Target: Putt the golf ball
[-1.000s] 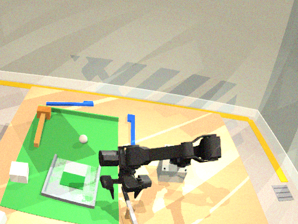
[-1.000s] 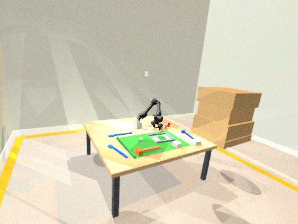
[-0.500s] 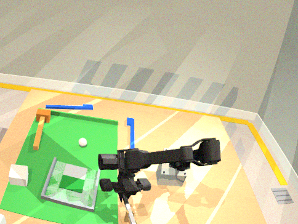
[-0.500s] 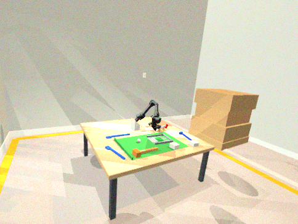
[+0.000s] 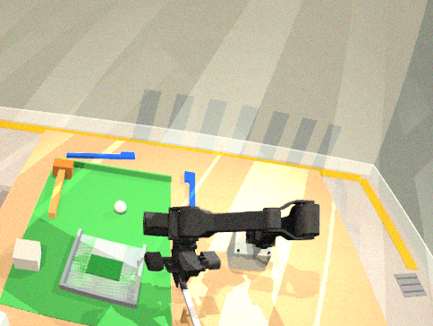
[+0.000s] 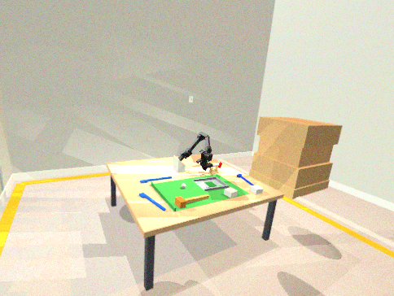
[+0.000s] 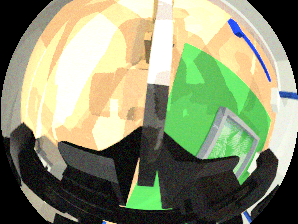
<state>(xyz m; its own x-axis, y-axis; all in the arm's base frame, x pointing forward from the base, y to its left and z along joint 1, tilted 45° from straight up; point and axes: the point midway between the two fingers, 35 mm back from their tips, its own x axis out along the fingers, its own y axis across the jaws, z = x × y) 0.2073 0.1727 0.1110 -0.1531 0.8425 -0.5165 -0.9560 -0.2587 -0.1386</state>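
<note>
The red putter is 4 cm behind my gripper tip, 11 cm to the left of it and 2 cm above it. Round my gripper tip: wooden piece (4 cm behind, 13 cm to the left, 2 cm below); then green mat (27 cm ahead, 20 cm to the right, 5 cm below); then white golf ball (22 cm ahead, 33 cm to the right, 3 cm below).
</note>
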